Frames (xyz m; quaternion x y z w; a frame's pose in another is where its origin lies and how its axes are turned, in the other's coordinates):
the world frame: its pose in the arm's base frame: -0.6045 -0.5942 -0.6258 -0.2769 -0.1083 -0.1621 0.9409
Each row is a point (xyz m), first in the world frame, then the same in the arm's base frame.
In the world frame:
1: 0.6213 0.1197 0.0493
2: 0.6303 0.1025 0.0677
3: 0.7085 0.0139 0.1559
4: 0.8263 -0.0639 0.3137
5: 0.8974 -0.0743 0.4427
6: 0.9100 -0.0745 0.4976
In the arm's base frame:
1: 0.0076 -0.6240 -0.4610
2: 0.0076 -0.6296 -0.4348
3: 0.0374 -0.6701 -0.2962
4: 0.0999 -0.6730 -0.0939
5: 0.1471 -0.6269 0.0382
6: 0.1524 -0.5996 0.0872

